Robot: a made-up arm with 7 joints.
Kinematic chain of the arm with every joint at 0, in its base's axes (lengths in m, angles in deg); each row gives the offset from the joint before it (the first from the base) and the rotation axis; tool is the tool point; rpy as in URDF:
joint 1: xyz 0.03 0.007 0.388 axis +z
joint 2: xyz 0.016 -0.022 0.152 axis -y
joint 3: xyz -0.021 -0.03 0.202 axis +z
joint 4: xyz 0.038 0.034 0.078 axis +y
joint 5: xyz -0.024 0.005 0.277 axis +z
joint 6: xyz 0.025 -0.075 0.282 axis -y
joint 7: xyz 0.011 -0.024 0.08 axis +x
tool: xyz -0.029 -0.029 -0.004 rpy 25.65 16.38 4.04
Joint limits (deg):
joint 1: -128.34..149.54
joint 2: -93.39..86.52
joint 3: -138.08..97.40
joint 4: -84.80..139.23
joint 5: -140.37..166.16
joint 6: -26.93..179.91
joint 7: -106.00..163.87
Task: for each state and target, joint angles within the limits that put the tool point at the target. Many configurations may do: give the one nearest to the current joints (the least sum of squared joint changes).
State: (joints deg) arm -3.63 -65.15 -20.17 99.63 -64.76 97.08 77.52
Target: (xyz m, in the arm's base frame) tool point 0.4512 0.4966 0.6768
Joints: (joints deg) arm 32.01 -22.00 22.16 95.81 -71.42 100.94 78.58
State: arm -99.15 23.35 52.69 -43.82 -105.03 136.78 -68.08
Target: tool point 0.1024 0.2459 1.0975
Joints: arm -114.98 -21.87 11.33 -58.50 -111.22 143.84 -71.52
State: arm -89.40 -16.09 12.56 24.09 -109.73 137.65 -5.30
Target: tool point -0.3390 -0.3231 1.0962
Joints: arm -128.34 -6.93 -14.15 66.21 -103.69 148.54 -11.15
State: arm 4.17 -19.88 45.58 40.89 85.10 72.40 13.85
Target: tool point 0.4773 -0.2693 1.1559
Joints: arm -35.36 -10.60 16.95 33.06 76.09 77.33 12.55
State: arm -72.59 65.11 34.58 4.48 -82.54 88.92 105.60
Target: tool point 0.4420 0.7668 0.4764
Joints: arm -121.51 86.52 37.29 -0.56 -90.77 35.76 120.13
